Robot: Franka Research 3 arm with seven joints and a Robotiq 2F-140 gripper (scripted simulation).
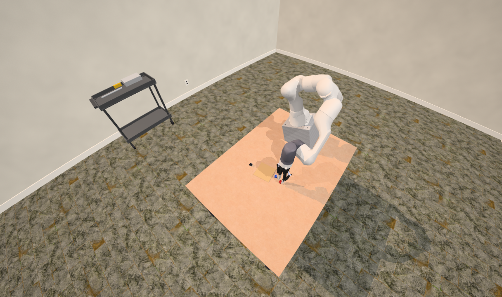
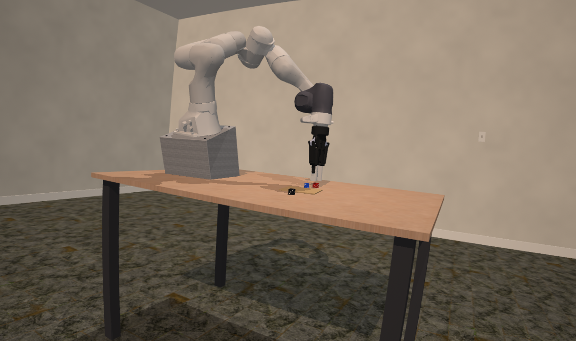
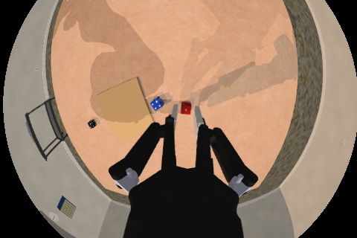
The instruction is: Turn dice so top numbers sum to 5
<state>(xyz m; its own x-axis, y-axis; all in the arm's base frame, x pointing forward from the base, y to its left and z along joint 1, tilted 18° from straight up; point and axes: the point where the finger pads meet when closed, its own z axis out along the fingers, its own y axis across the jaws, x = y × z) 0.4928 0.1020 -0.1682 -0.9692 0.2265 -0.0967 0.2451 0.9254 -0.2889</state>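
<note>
The red die lies 5 cm below my hand. Round my hand: blue die (6 cm to the right, 5 cm below, 2 cm behind); then black die (29 cm to the right, 5 cm below, 1 cm ahead); then tan mat (15 cm to the right, 6 cm below).
</note>
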